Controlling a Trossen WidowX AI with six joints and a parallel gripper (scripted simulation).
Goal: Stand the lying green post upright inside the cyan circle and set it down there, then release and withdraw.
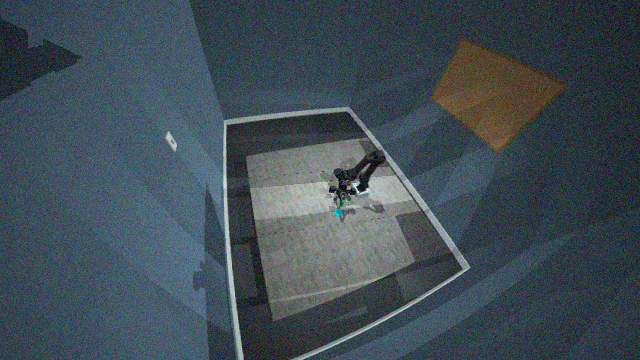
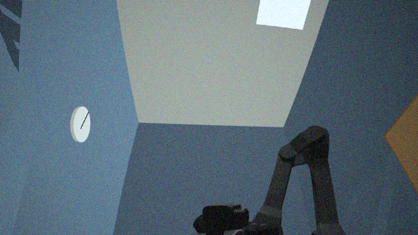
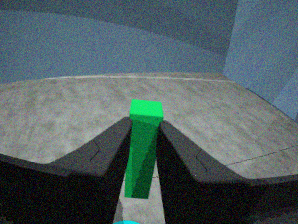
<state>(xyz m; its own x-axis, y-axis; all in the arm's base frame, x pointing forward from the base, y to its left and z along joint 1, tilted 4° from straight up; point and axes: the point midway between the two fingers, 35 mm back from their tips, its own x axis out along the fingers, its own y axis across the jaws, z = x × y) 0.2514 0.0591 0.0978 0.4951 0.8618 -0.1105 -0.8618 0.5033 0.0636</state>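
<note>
Right now the cyan circle is 170 mm below my gripper tip. Also, from my gripper tip: green post: 20 mm below.
</note>
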